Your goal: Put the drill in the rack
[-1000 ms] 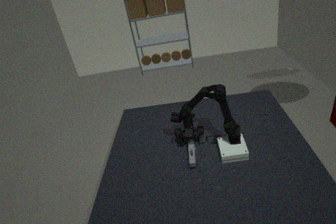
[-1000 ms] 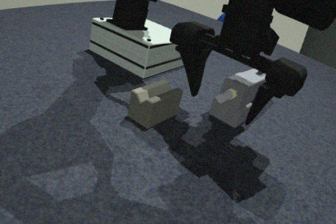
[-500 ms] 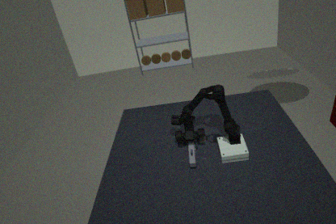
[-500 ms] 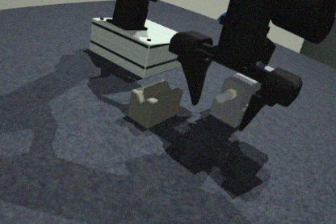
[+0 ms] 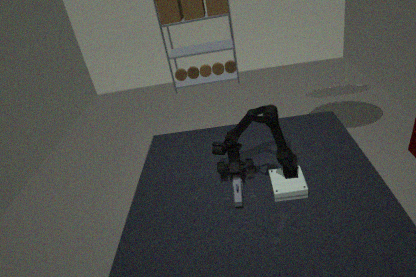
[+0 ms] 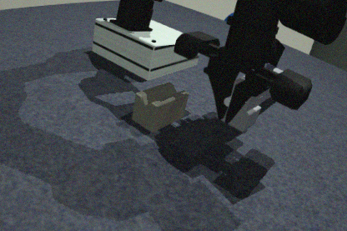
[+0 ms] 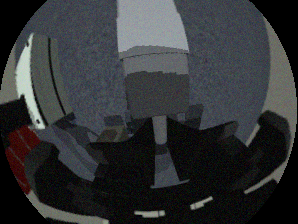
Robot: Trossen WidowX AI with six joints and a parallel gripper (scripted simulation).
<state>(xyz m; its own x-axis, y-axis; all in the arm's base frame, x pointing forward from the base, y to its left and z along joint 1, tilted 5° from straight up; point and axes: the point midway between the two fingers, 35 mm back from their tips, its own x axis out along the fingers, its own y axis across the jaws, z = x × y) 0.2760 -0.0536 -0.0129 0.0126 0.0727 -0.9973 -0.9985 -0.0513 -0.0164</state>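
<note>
Right now the yellow drill is 50 mm to the left of my gripper tip and 30 mm above it. Round my gripper tip: light grey holder block (110 mm to the left, 20 mm above, 10 mm behind); then rack (70 mm behind, 60 mm to the right); then small dark key (140 mm to the left, 30 mm above, 10 mm behind).
</note>
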